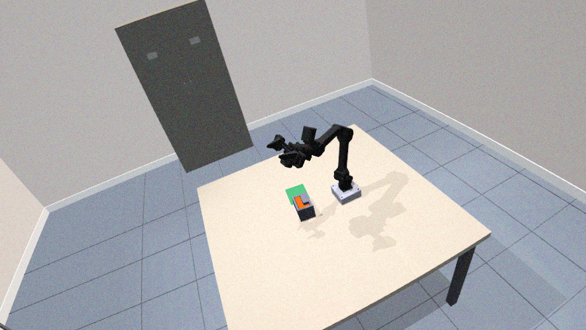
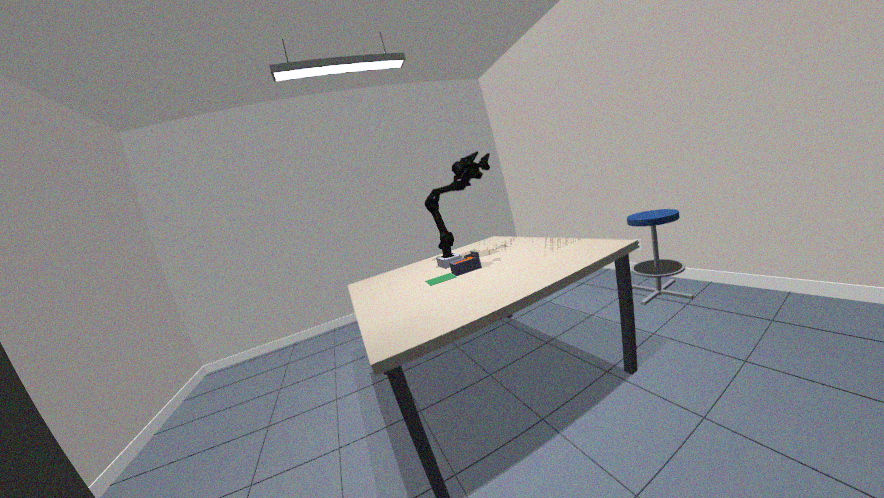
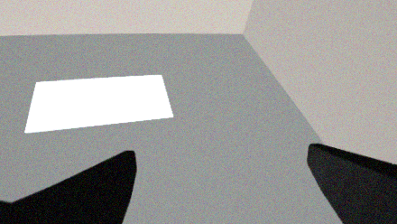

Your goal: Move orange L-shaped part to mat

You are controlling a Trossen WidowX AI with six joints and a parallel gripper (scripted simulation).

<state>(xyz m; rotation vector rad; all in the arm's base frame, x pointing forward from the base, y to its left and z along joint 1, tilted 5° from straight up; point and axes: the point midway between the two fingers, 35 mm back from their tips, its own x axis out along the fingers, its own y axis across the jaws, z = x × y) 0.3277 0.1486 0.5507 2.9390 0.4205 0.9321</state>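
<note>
Right now my gripper tip is 110 mm past the orange L-shaped part, 200 mm to the left of it and 550 mm above it. The rest, counted from my gripper tip: green mat (120 mm behind, 370 mm to the right, 610 mm below).
</note>
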